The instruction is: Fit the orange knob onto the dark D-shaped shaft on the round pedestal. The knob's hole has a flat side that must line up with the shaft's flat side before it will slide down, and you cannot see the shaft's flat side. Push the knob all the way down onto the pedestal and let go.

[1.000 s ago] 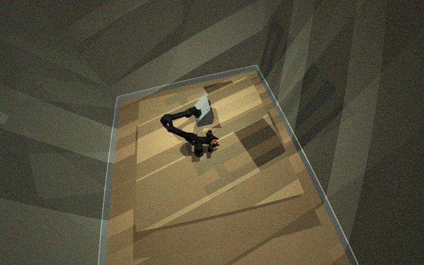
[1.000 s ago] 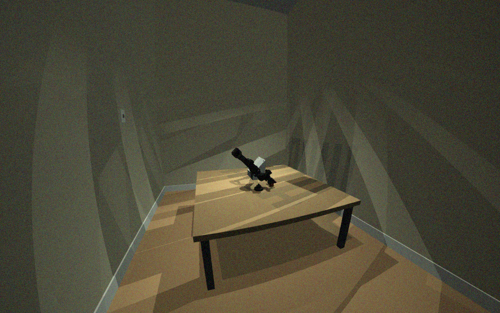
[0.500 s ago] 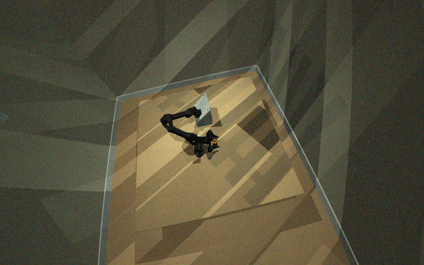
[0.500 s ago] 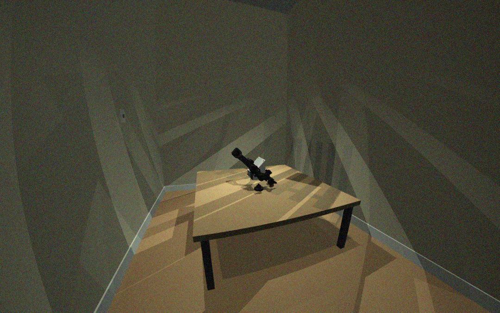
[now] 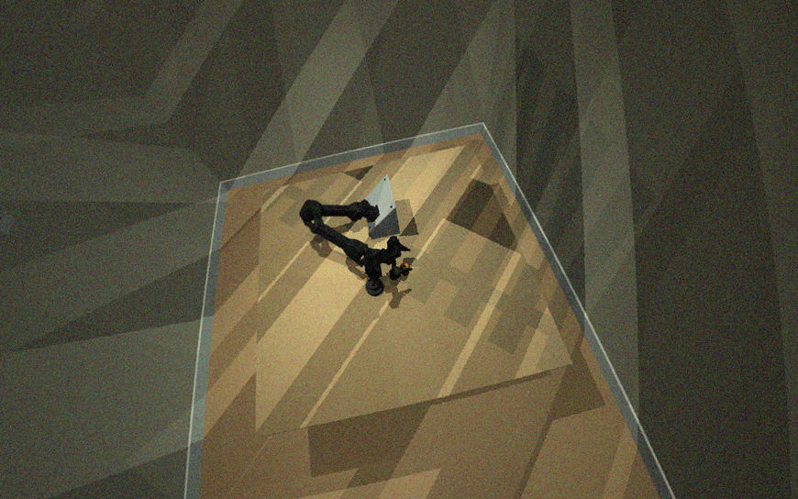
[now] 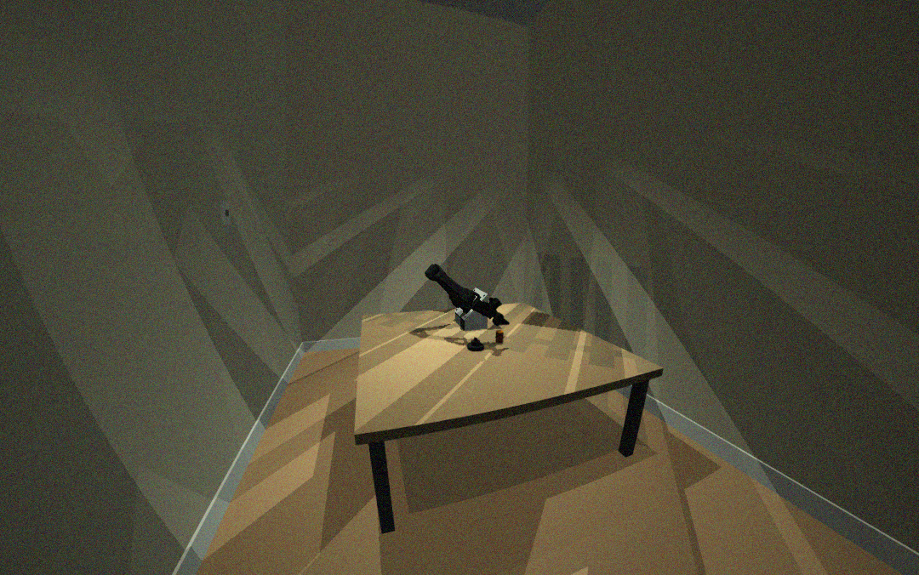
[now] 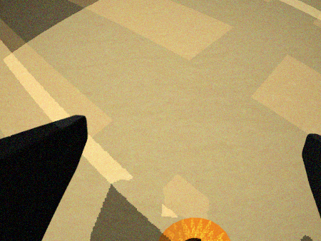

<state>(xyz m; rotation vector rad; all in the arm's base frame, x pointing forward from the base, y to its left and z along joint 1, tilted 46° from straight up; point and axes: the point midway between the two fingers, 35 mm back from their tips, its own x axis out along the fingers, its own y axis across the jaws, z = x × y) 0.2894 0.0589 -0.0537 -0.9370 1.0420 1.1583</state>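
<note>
My gripper tip is 90 mm above the orange knob and 40 mm to the left of it. Round my gripper tip: round dark pedestal (190 mm to the right, 90 mm below, 40 mm ahead).
</note>
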